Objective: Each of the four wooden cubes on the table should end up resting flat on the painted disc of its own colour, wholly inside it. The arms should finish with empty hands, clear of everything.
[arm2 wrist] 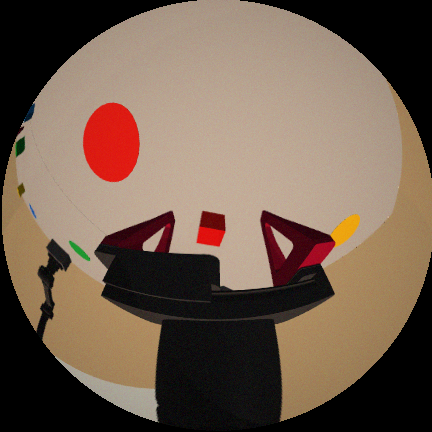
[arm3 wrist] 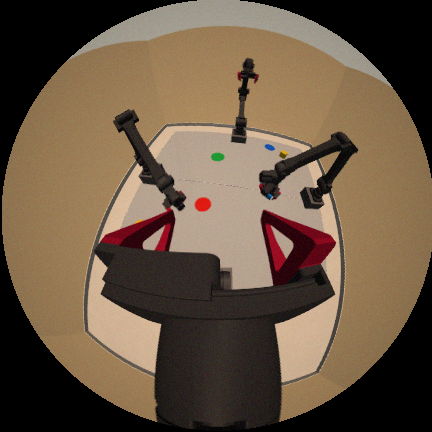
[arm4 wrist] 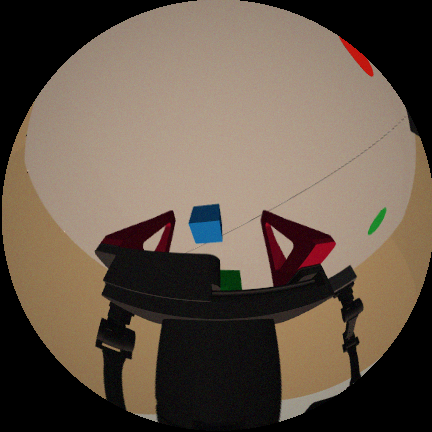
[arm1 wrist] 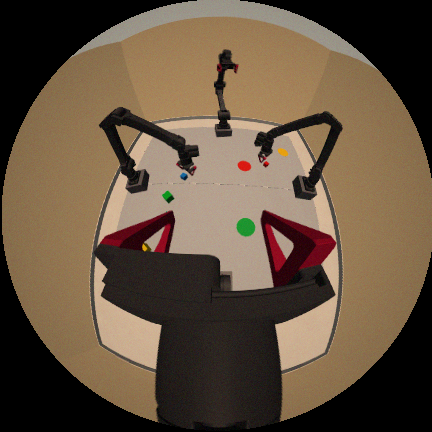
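Observation:
The red cube lies on the table between the open fingers of my arm2 gripper. The blue cube lies between the open fingers of my arm4 gripper. The green cube and yellow cube lie off their discs. The red disc, green disc, yellow disc and blue disc are bare. My arm1 gripper and arm3 gripper are open, high up.
In the arm1 wrist view, arm4 reaches in from the left, arm2 from the right, and arm3 stands upright at the far end. In the arm3 wrist view, arm1 stands upright at the far end. A thin seam crosses the table. The green cube lies near the blue one.

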